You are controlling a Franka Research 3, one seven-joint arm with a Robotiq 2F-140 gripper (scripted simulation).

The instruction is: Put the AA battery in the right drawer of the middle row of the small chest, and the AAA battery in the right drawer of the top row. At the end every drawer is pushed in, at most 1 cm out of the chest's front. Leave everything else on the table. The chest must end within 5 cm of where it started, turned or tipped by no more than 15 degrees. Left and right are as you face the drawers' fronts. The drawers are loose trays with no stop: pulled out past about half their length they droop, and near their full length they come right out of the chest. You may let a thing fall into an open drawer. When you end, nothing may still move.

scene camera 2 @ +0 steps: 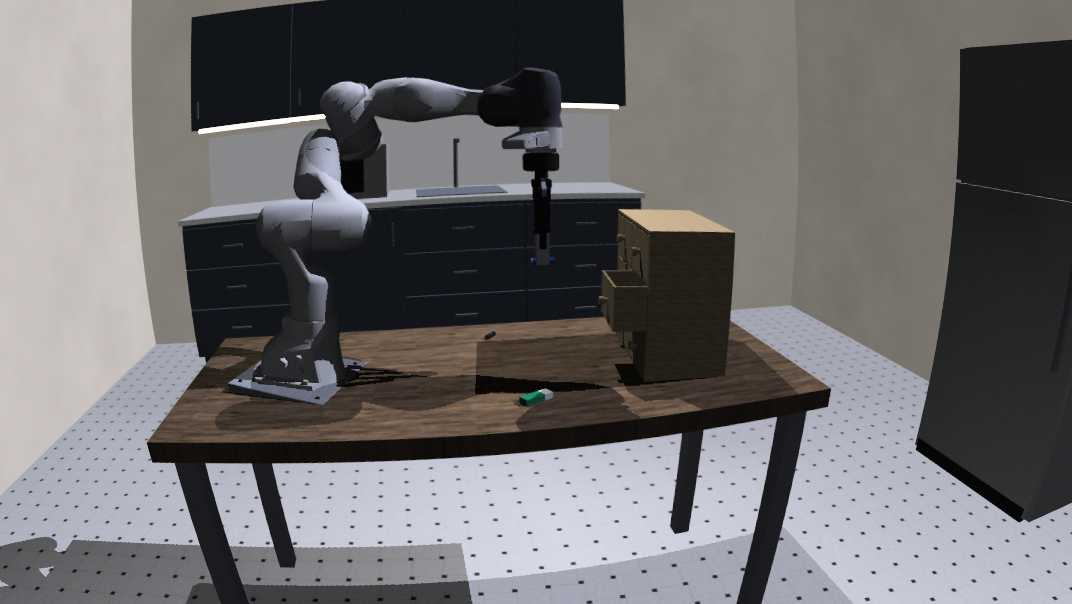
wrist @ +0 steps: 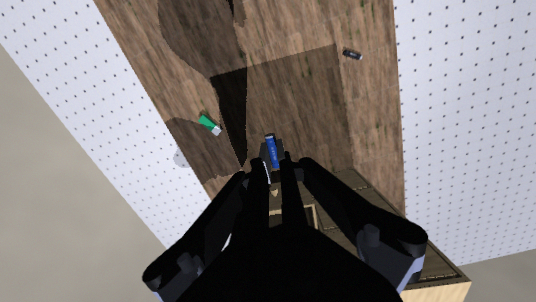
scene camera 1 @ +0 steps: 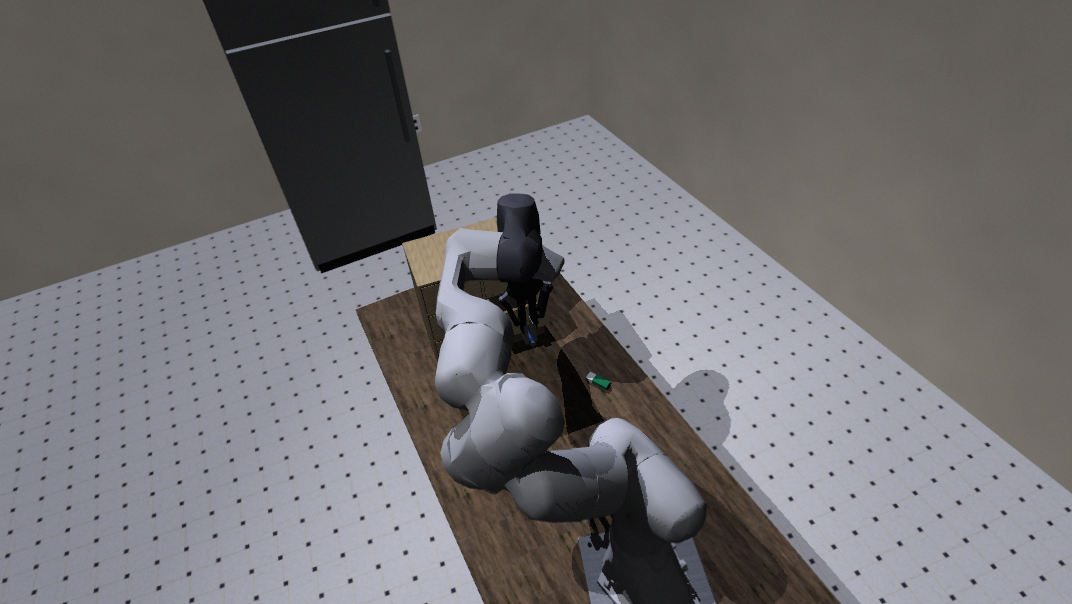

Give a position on a wooden chest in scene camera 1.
425, 256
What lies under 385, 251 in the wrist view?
The gripper.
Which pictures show the gripper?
Scene camera 2, the wrist view and scene camera 1: all of them.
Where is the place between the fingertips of the gripper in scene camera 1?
529, 339
